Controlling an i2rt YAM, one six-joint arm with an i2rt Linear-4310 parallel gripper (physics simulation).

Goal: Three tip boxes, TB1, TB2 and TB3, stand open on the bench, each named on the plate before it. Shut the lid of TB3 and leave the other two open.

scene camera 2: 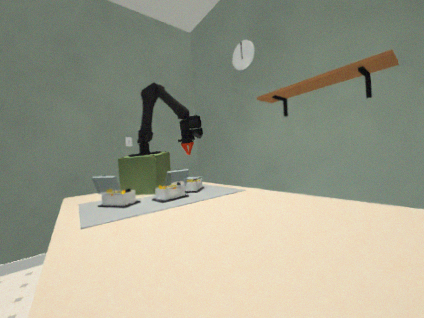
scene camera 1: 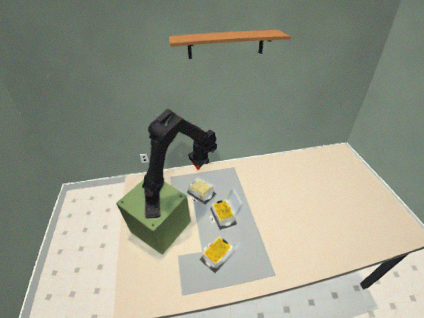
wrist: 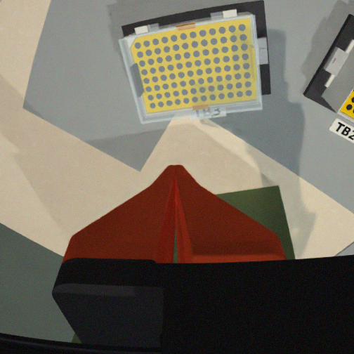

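Seen in the pictures: gripper, fingertip midpoint: point(scene camera 2: 188, 154) point(scene camera 1: 198, 169); arm's base, origin of the base link: point(scene camera 2: 145, 154) point(scene camera 1: 152, 199).
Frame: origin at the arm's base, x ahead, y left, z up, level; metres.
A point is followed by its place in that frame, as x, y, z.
TB3 point(scene camera 1: 201, 189) {0.256, 0.167, -0.165} point(scene camera 2: 194, 185) {0.317, 0.178, -0.203} point(wrist: 196, 67) is the box nearest the back wall; its clear lid lies down over the yellow tip rack, and its name plate shows dimly through the lid's front edge. TB2 point(scene camera 1: 223, 212) point(scene camera 2: 170, 192) stands in the middle with its clear lid point(scene camera 1: 235, 201) {0.426, 0.023, -0.141} point(scene camera 2: 178, 176) {0.434, 0.023, -0.126} upright; its name plate point(wrist: 345, 129) shows at the right of the wrist view. TB1 point(scene camera 1: 217, 251) point(scene camera 2: 118, 198) stands at the near end with its lid point(scene camera 2: 105, 183) {0.333, -0.279, -0.128} raised. My gripper point(scene camera 1: 198, 167) {0.249, 0.193, -0.019} point(scene camera 2: 188, 153) {0.249, 0.193, -0.019} point(wrist: 174, 176) is shut and empty, high above the bench near TB3, touching nothing.
The boxes stand on a grey mat point(scene camera 1: 192, 280) {0.138, -0.324, -0.242} point(scene camera 2: 95, 218) {0.445, -0.331, -0.242} on the pale bench point(scene camera 1: 320, 215) {0.915, -0.104, -0.245} point(scene camera 2: 225, 260) {0.970, -0.147, -0.245}. The arm stands on a green block point(scene camera 1: 165, 230) {0.044, -0.124, -0.090} point(scene camera 2: 137, 175) {0.085, -0.080, -0.127} beside the mat. A wooden shelf point(scene camera 1: 230, 37) point(scene camera 2: 330, 77) hangs on the wall, high above the bench.
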